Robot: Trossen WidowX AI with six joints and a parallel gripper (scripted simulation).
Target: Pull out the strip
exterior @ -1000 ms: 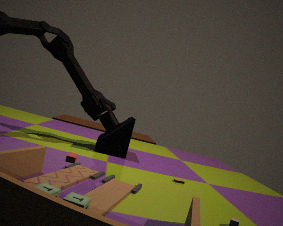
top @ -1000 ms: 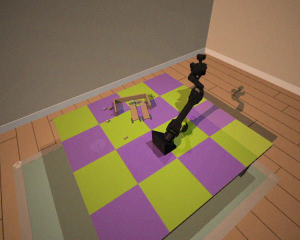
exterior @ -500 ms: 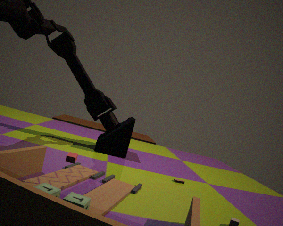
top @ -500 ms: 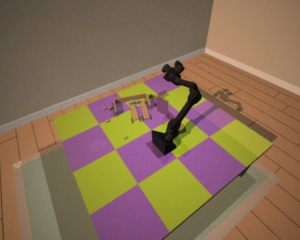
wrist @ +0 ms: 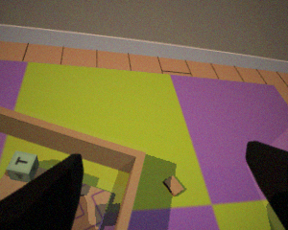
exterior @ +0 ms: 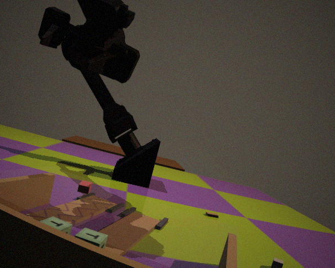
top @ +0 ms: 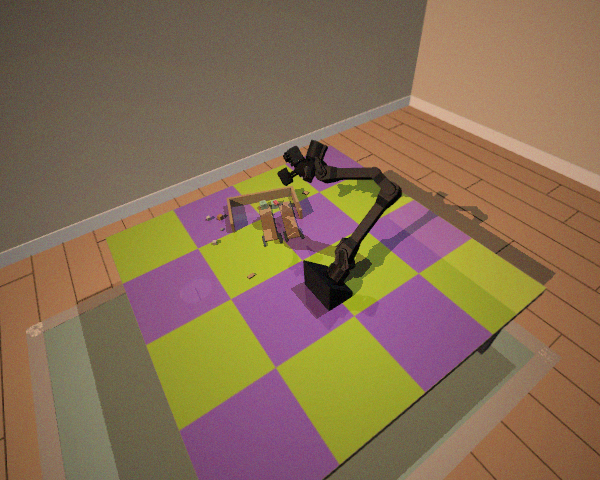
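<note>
My gripper tip is 2 cm short of the tan strip, 15 cm to the right of it and 25 cm above it. Also, from my gripper tip: small red cube 4 cm ahead, 9 cm to the left, 18 cm below.
</note>
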